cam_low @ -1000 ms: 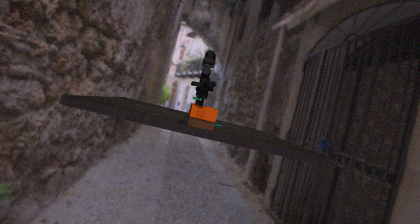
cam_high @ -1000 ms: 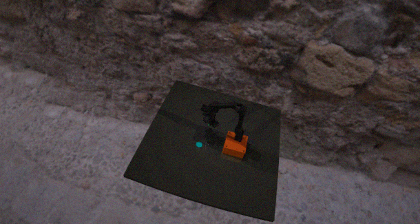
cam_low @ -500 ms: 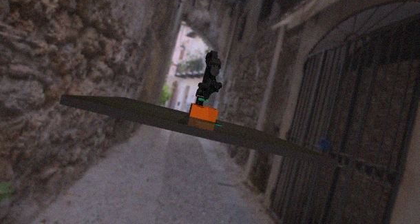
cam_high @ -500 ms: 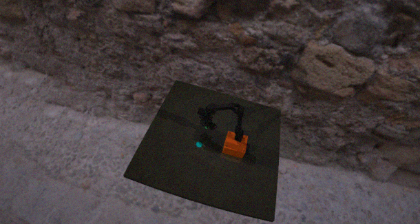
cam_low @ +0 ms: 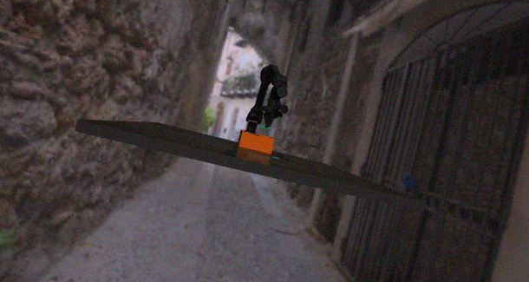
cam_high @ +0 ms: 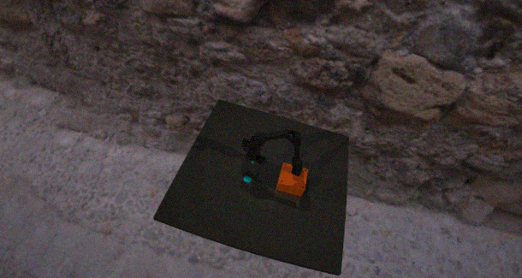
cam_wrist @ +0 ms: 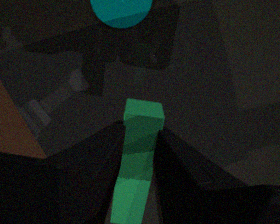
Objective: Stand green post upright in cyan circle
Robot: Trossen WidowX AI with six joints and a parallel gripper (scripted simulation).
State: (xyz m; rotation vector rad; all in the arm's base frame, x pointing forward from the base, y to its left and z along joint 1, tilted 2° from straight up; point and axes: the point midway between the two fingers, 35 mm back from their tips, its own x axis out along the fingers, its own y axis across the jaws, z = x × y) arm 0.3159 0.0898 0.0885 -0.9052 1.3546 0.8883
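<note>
Now: the cyan circle 70 mm to the left of my gripper tip and 140 mm below it. The rest, counted from my gripper tip: green post (10 mm behind, 20 mm to the right).
</note>
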